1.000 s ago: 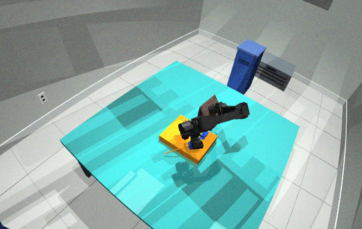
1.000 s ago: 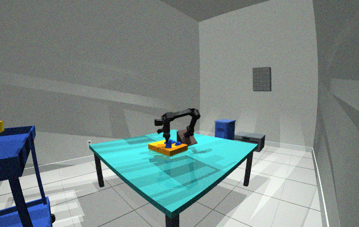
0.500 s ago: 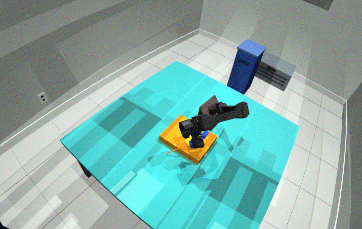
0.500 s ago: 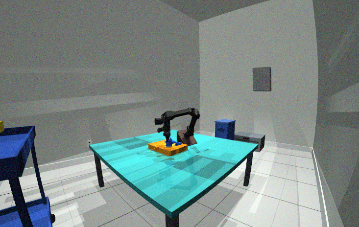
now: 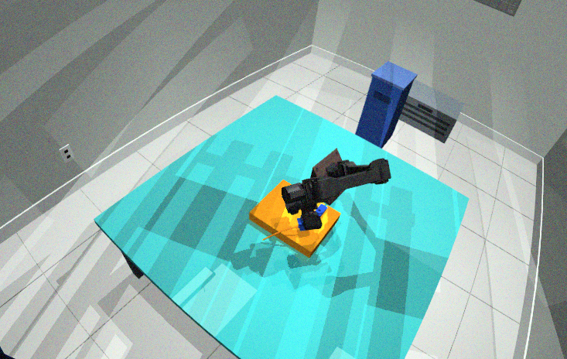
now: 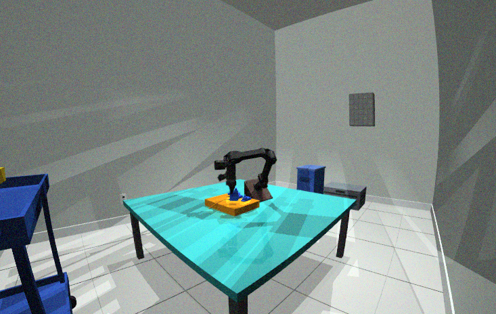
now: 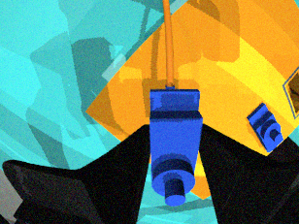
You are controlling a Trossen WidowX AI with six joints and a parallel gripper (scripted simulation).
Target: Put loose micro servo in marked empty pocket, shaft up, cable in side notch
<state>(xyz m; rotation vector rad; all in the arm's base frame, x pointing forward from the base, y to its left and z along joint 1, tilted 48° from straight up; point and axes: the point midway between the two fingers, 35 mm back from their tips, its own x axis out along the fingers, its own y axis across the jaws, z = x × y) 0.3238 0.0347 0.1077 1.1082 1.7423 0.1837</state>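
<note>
Now: gripper tip 1 cm past the orange deck, 7 cm to the left of it and 10 cm above it.
</note>
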